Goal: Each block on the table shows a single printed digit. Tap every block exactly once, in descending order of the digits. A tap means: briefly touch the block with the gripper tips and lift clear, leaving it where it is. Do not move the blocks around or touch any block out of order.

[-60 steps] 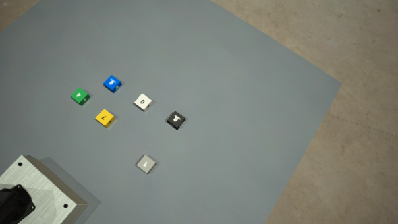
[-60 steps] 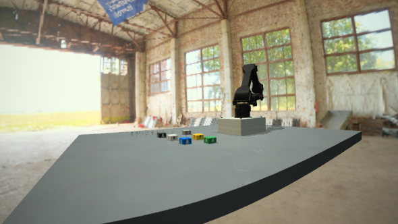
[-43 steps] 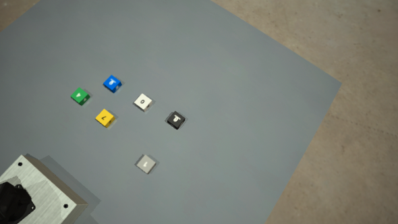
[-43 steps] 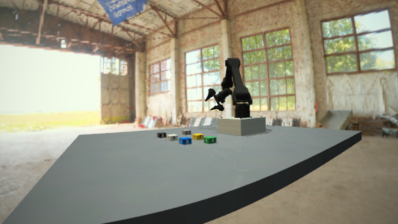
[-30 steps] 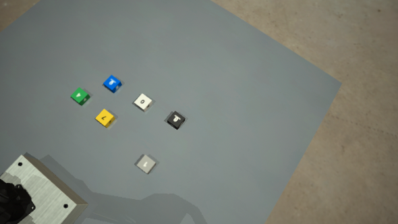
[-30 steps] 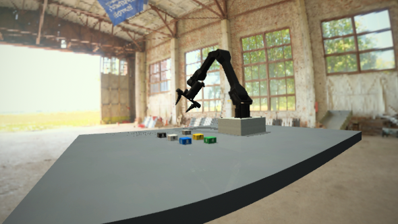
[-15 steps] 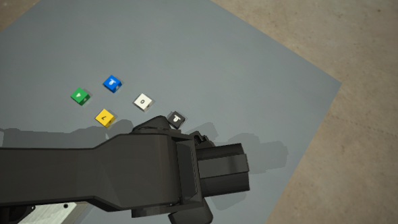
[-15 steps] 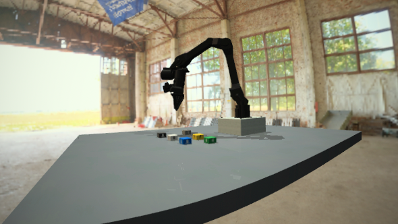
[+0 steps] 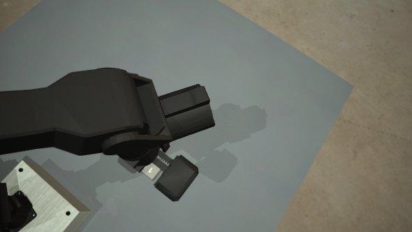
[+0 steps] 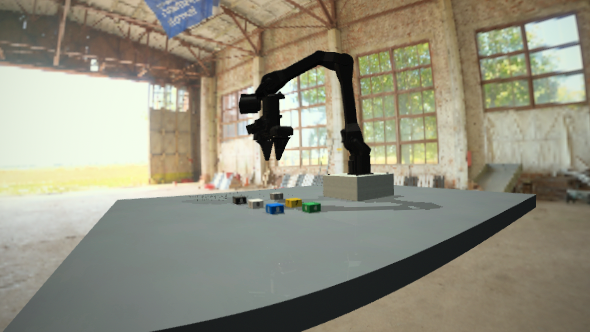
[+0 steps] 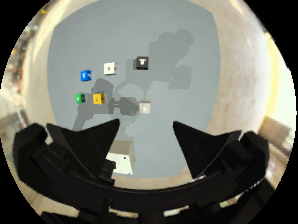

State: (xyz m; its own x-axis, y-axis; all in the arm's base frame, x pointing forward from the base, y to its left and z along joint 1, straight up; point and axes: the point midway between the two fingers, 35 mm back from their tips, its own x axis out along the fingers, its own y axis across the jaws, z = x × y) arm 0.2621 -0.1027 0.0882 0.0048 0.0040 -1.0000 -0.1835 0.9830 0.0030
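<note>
Right now my gripper tip is 6 cm short of the blue block, 23 cm to the right of it and 11 cm above it. The rest, counted from my gripper tip: grey block 1 cm behind, 11 cm below; white block 8 cm ahead, 13 cm to the left, 11 cm below; black block 12 cm ahead, 4 cm to the left, 11 cm below.
</note>
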